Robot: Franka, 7 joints.
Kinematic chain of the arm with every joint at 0, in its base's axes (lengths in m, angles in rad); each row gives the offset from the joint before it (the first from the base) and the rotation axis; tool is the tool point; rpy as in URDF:
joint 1: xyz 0 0 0.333 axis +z
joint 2: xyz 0 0 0 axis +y
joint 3: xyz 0 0 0.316 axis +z
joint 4: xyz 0.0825 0 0 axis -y
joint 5: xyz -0.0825 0 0.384 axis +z
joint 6: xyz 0 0 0 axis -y
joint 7: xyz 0.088 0 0 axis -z
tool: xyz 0 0 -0.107 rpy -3.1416 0 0
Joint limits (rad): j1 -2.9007..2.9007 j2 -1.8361..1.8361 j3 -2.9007..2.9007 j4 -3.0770..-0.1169 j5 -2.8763..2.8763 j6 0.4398..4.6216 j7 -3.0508..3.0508
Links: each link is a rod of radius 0.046 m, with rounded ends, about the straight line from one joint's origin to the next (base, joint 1, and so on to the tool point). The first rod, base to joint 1, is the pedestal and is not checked.
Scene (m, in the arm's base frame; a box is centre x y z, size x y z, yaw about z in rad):
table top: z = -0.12
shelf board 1: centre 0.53 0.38 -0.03 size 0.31 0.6 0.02 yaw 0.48
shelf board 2: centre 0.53 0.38 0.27 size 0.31 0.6 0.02 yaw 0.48
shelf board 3: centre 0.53 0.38 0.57 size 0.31 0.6 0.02 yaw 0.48
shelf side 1: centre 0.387 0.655 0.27 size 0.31 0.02 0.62 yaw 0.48
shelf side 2: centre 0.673 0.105 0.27 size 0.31 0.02 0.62 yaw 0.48
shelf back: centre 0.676 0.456 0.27 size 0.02 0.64 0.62 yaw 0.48
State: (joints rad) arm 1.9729 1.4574 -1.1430 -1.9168 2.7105 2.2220 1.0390
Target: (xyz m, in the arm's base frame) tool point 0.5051 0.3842 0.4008
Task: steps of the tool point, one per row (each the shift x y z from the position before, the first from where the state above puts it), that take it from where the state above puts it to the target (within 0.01 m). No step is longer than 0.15 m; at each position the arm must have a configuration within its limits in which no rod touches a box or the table.
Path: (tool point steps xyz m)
1: -0.0864 -0.0322 0.0030
2: -0.0827 -0.0558 -0.0030
3: 0.0436 -0.0386 0.0999
4: 0.0047 -0.0399 0.1076
5: -0.0271 -0.0482 0.0954
6: 0.0760 0.0678 -0.0097
7: 0.0875 0.0457 -0.0032
8: 0.0921 0.0196 0.0129

